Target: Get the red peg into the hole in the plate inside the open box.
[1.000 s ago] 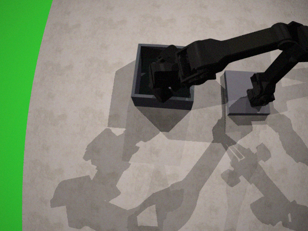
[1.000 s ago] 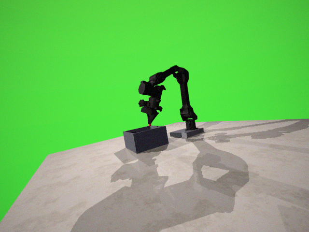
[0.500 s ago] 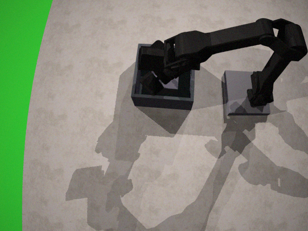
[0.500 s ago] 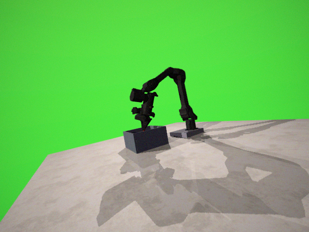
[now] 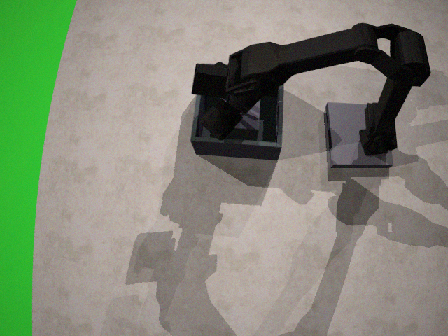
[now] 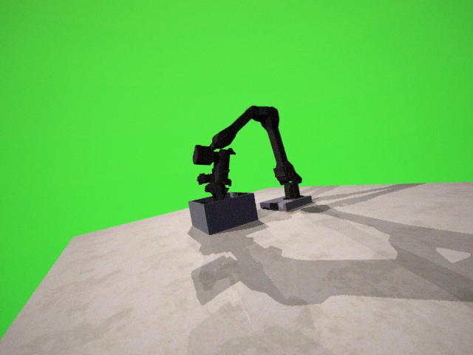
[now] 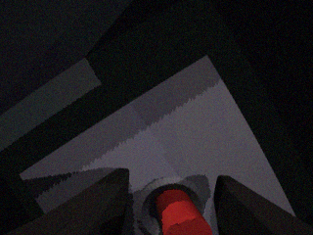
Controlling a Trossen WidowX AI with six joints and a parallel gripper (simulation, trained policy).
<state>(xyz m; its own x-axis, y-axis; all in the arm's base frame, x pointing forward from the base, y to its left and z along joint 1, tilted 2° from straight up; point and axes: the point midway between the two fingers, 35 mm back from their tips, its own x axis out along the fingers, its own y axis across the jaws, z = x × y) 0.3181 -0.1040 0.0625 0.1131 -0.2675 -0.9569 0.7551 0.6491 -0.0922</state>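
Now: the red peg 10 mm to the left of my gripper tip and 10 mm behind it. From my gripper tip the other things lie so: plate: 20 mm below, 10 mm to the left, 10 mm behind; then dark box: 30 mm below, 10 mm to the left, 10 mm behind.
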